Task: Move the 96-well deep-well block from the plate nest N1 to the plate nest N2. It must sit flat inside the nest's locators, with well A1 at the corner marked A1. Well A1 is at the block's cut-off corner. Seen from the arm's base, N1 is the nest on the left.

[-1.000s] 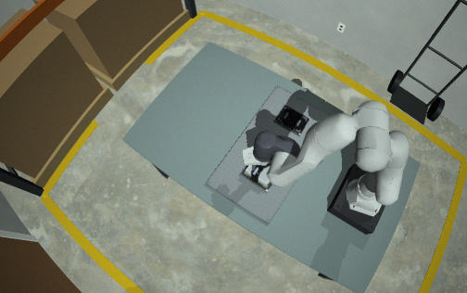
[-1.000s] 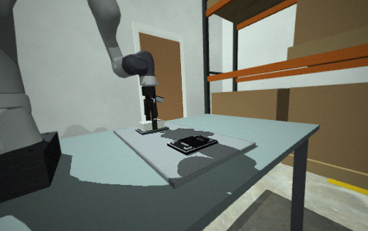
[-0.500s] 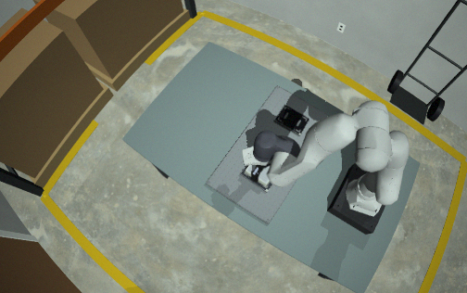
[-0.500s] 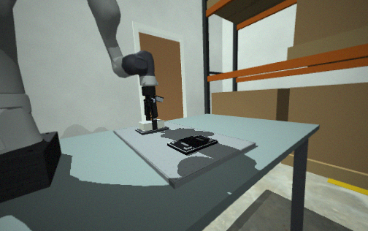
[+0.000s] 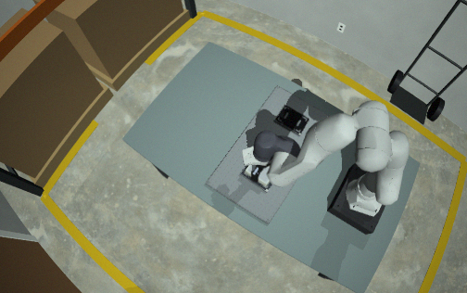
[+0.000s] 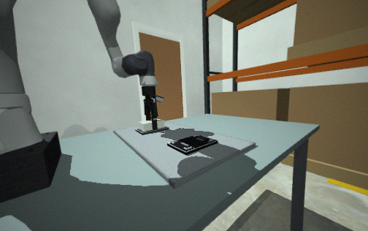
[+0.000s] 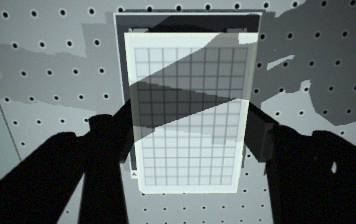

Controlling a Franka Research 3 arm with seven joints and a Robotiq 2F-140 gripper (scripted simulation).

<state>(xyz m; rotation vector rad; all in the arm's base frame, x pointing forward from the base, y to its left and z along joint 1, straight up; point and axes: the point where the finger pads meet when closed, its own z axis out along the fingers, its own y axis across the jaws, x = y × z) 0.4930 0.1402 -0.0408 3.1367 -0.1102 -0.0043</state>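
Now: hand 3 cm above the plate nest N1. From my hand the other things lie so: black plate nest N2 (35 cm to the right, 3 cm below); then white 96-well deep-well block (1 cm below).
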